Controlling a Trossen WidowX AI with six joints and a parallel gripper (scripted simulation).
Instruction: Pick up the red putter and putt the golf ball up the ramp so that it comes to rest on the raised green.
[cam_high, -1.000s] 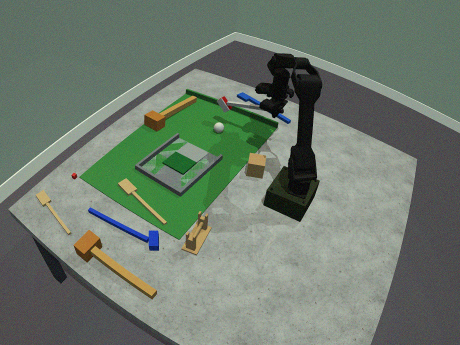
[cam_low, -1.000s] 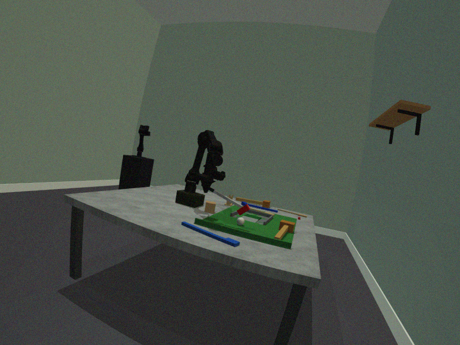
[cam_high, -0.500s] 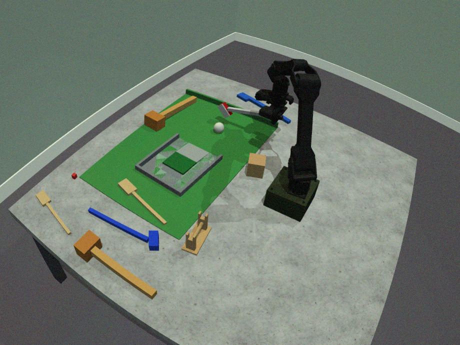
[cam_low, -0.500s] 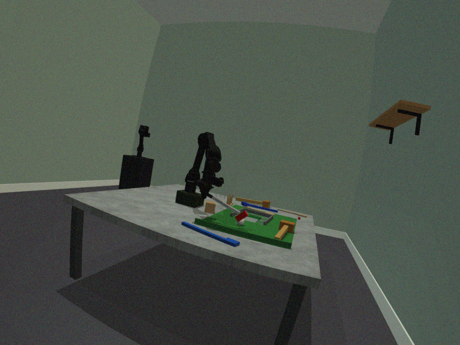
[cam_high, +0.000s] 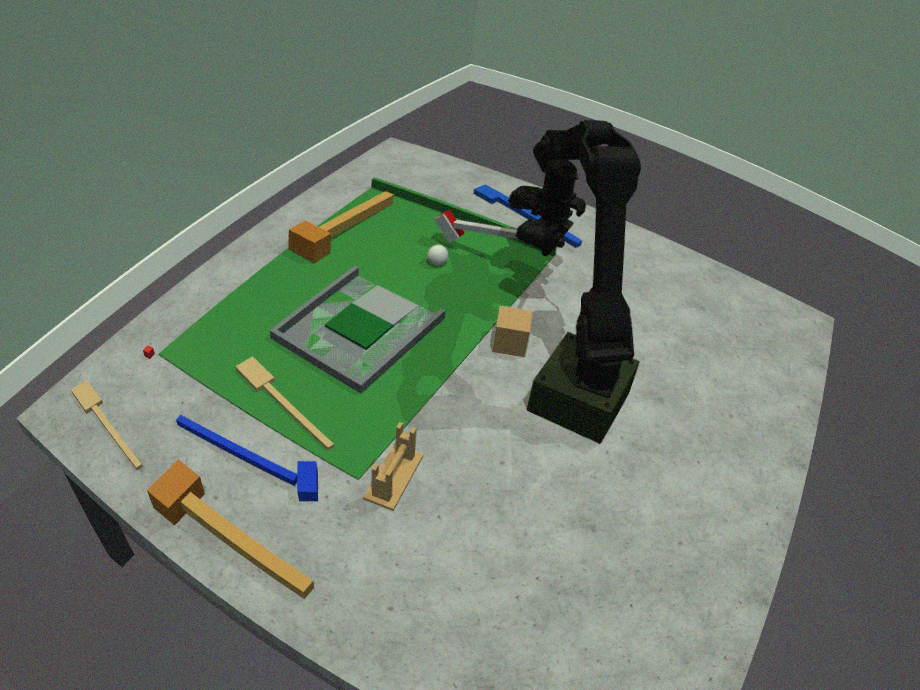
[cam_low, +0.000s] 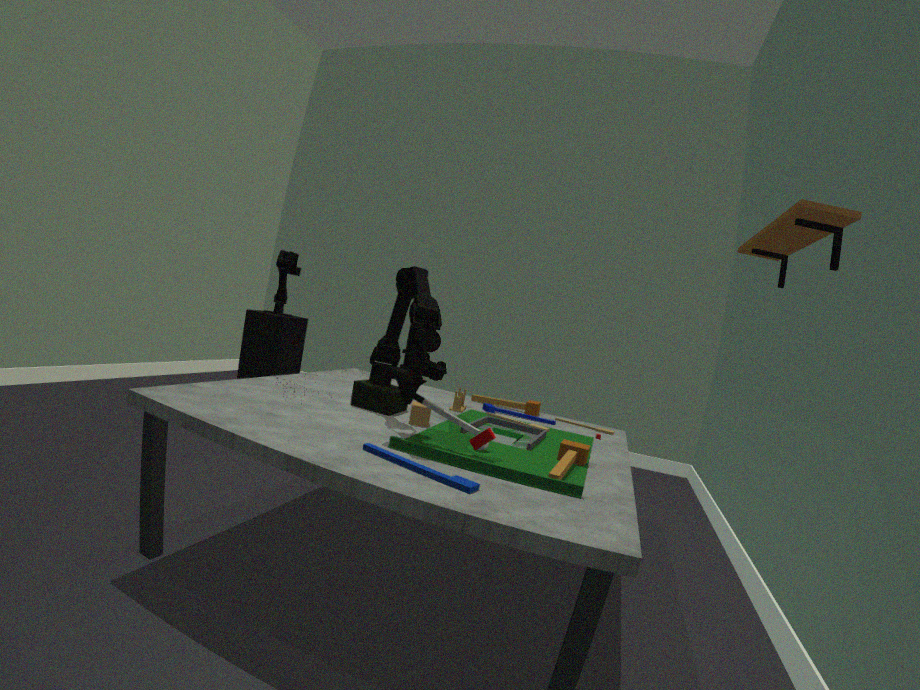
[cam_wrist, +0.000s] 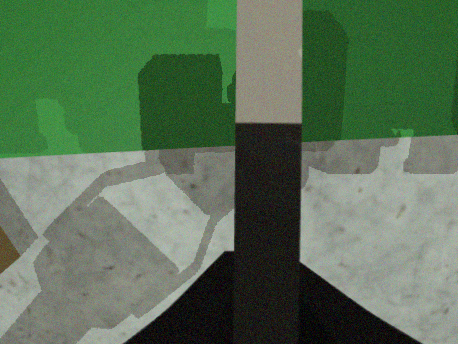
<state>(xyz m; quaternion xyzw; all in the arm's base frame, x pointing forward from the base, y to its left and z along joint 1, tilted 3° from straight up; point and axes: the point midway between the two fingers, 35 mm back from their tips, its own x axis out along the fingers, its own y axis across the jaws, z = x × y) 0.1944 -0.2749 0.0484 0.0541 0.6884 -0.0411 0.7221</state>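
The tan cube lies 10 mm behind my gripper tip, 180 mm to the left of it and 60 mm below it. The rest, counted from my gripper tip: red putter (120 mm ahead, 10 mm to the right); then golf ball (210 mm ahead, 40 mm to the left, 60 mm below); then grey frame (250 mm ahead, 310 mm to the left, 80 mm below).
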